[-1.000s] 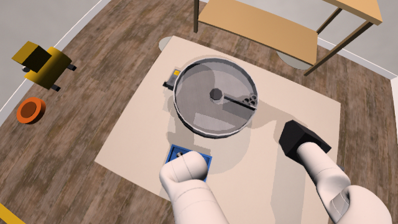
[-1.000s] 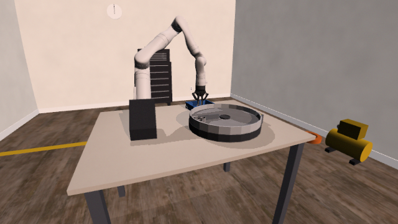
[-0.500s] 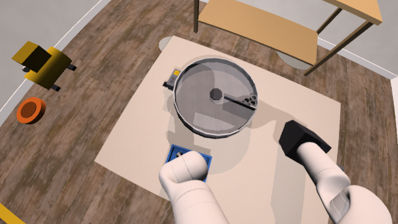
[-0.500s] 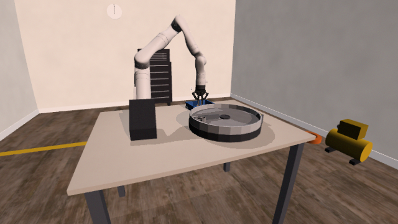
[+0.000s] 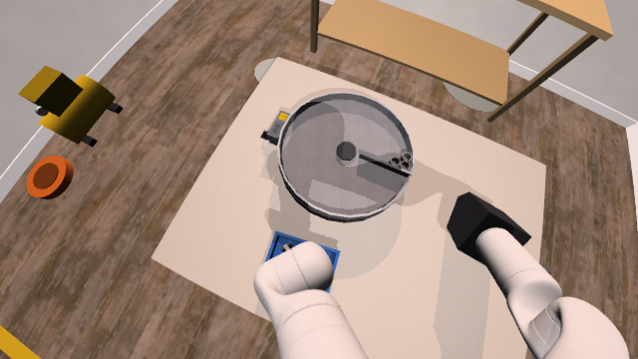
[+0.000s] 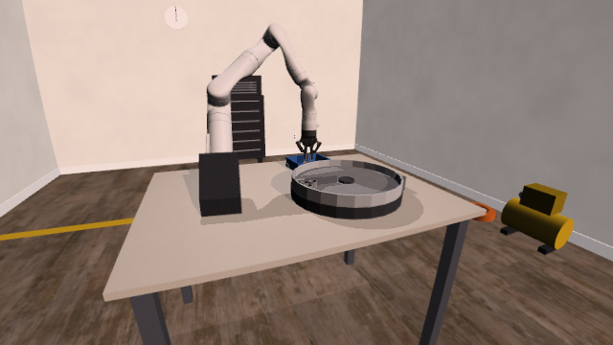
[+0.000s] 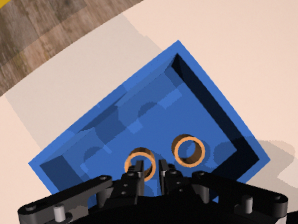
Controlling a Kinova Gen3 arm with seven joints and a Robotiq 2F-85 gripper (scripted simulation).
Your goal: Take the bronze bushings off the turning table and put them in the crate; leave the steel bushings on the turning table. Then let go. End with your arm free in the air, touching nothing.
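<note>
Now: the blue crate 10 mm to the left of my hand and 30 mm below it. Round my hand: grey turning table (60 mm ahead, 360 mm to the right, 10 mm below).
</note>
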